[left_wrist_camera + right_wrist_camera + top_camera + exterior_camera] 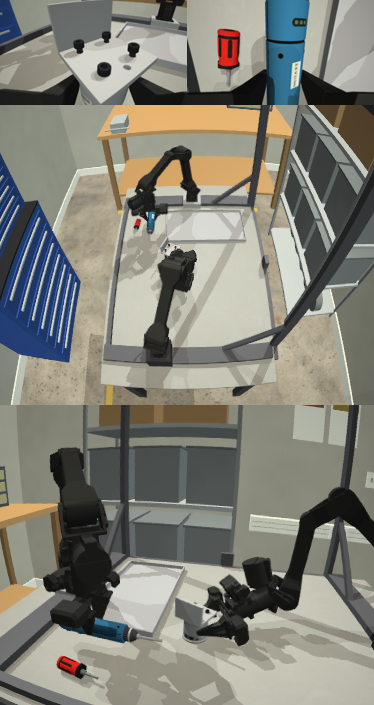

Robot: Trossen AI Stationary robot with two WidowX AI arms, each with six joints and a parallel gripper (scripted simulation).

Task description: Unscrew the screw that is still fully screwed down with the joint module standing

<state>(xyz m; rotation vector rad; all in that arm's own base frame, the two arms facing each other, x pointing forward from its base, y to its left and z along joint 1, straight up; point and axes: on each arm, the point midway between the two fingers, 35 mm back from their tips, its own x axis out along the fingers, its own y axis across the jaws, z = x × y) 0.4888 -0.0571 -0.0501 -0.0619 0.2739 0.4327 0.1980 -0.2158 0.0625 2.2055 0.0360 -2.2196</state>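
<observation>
The screw lies 3 cm above my left hand. Round my left hand: joint module: 2 cm to the right, 1 cm below, 1 cm ahead; then grey l-shaped bracket: 3 cm above, 2 cm to the right, 2 cm ahead; then grey bit: 13 cm ahead, 8 cm to the right, 2 cm above.
</observation>
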